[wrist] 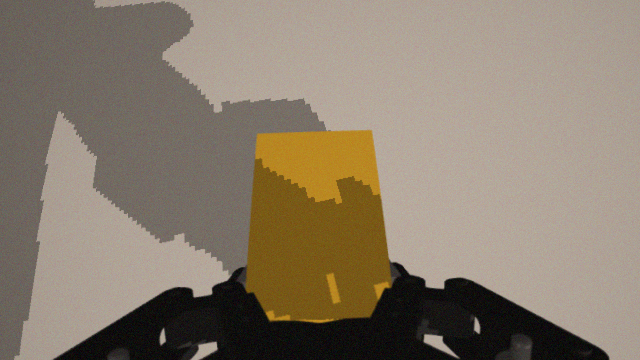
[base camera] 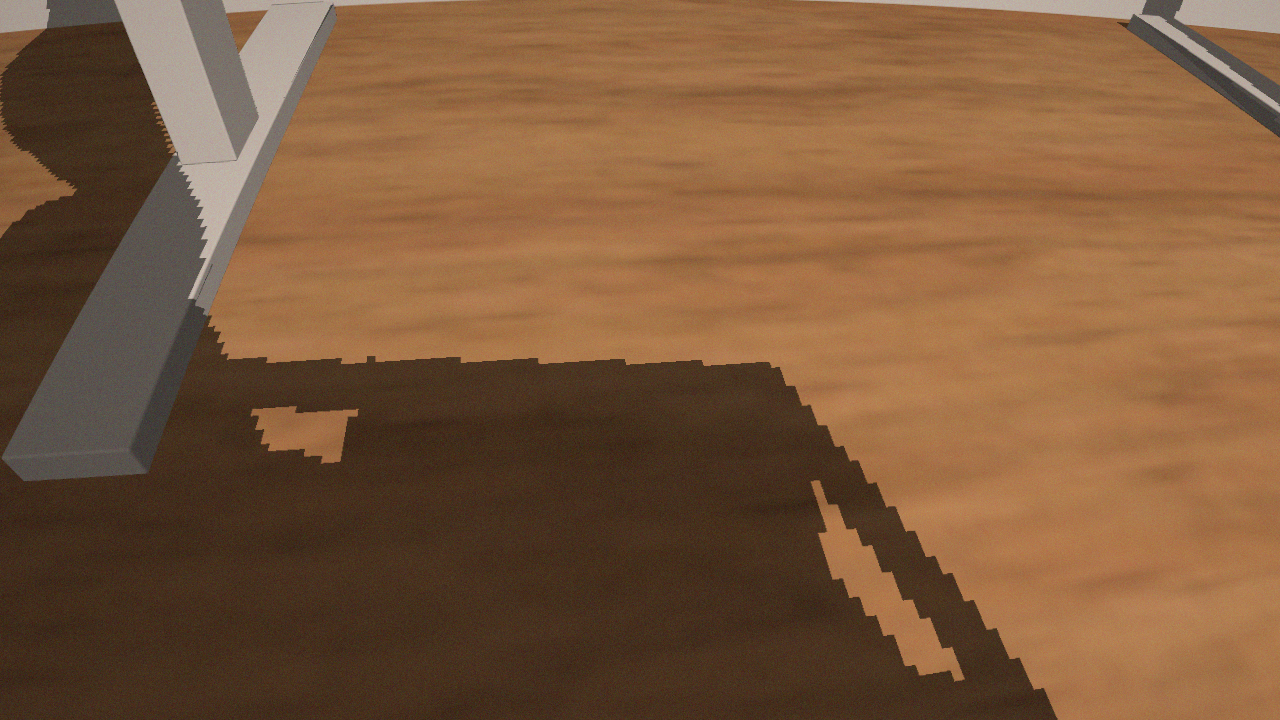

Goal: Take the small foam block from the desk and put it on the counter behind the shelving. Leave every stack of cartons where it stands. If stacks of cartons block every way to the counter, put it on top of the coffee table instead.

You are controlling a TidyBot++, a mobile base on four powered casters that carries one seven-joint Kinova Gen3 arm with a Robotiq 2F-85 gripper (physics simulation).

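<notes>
The small foam block is yellow-orange and lies on the pale desk top in the wrist view, partly in shadow. My gripper is shut on it, with one black finger against each side of the block. The block stands square between the fingers, and its near end is hidden by the gripper. The gripper does not show in the base camera view. The counter, the shelving, the cartons and the coffee table do not show in either view.
In the base camera view, a pale grey foot bar with an upright leg stands on the wooden floor at the left. Another foot bar is at the far right. A large shadow covers the near floor. A pale wall runs along the back.
</notes>
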